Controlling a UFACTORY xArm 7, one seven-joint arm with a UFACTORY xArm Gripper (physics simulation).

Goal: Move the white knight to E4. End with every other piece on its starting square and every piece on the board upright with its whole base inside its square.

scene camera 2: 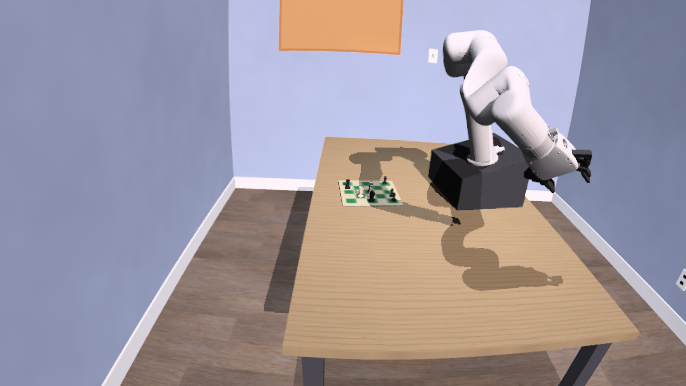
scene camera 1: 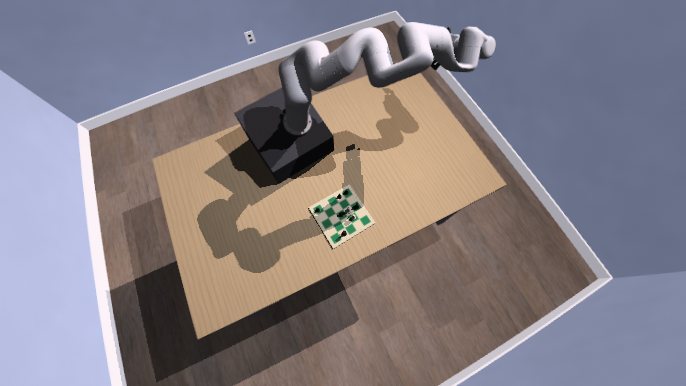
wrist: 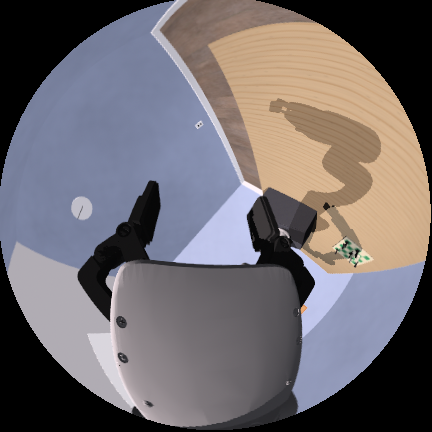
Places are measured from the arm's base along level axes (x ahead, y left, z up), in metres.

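Pixels of known places: gripper, fingertip midpoint: (scene camera 2: 570, 182) (wrist: 207, 199); arm's base, origin of the base link: (scene camera 2: 482, 159) (scene camera 1: 297, 122).
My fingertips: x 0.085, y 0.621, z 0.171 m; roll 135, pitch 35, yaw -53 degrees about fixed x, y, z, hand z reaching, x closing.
Note:
Ahead of a thing's pixels: the offset from my fingertips to its middle. Level surfaces: height alone.
A small green and cream chessboard {0.348 m ahead, 0.659 m right, 0.331 m down} (scene camera 1: 359, 224) (scene camera 2: 351, 201) (wrist: 367, 259) lies on the table. Several dark pieces stand on it, one {0.427 m ahead, 0.695 m right, 0.311 m down} (scene camera 1: 343, 234) (scene camera 2: 348, 184) near a corner. A white piece {0.386 m ahead, 0.622 m right, 0.307 m down} (scene camera 1: 351, 218) (scene camera 2: 360, 192) stands among them; its shape is too small to confirm it as the knight. Square labels cannot be read. My gripper (scene camera 2: 569, 184) (wrist: 207, 199) is wide open with no piece between its fingers. It is high up and far from the board, to the right in scene camera 2. The arm mostly hides it in scene camera 1.
The arm's black base block (scene camera 1: 305, 155) (scene camera 2: 490, 187) (wrist: 300, 215) stands on the wooden table {0.334 m down} (scene camera 1: 425, 165) (scene camera 2: 400, 300) (wrist: 310, 60). Arm shadows cross the table and part of the board. Walls surround the table, with an orange panel (scene camera 2: 340, 25) on one.

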